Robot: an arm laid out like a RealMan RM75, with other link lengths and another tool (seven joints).
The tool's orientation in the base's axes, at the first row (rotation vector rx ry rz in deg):
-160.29, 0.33, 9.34
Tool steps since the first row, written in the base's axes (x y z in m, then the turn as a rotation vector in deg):
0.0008, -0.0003, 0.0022, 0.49, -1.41, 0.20
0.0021, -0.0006, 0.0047, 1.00, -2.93, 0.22
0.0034, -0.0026, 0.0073, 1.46, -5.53, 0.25
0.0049, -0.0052, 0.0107, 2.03, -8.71, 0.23
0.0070, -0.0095, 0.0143, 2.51, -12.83, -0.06
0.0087, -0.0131, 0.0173, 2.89, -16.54, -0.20
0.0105, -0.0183, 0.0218, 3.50, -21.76, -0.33
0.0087, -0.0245, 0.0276, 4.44, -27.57, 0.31
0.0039, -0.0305, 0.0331, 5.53, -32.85, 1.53
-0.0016, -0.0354, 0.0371, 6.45, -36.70, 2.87
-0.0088, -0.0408, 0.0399, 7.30, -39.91, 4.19
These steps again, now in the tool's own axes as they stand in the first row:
0.0005, -0.0005, -0.0022, 0.44, 1.25, -0.71
0.0015, -0.0010, -0.0048, 0.92, 2.67, -1.29
0.0025, -0.0001, -0.0081, 1.34, 5.10, -2.24
0.0036, 0.0012, -0.0123, 1.86, 8.09, -3.34
0.0052, 0.0040, -0.0173, 2.30, 12.06, -4.49
0.0065, 0.0064, -0.0215, 2.64, 15.60, -5.64
0.0077, 0.0098, -0.0277, 3.18, 20.55, -7.32
0.0051, 0.0137, -0.0350, 3.95, 25.79, -9.95
-0.0004, 0.0177, -0.0416, 4.81, 30.34, -12.97
-0.0063, 0.0211, -0.0463, 5.52, 33.50, -15.61
-0.0139, 0.0254, -0.0499, 6.16, 36.07, -18.01

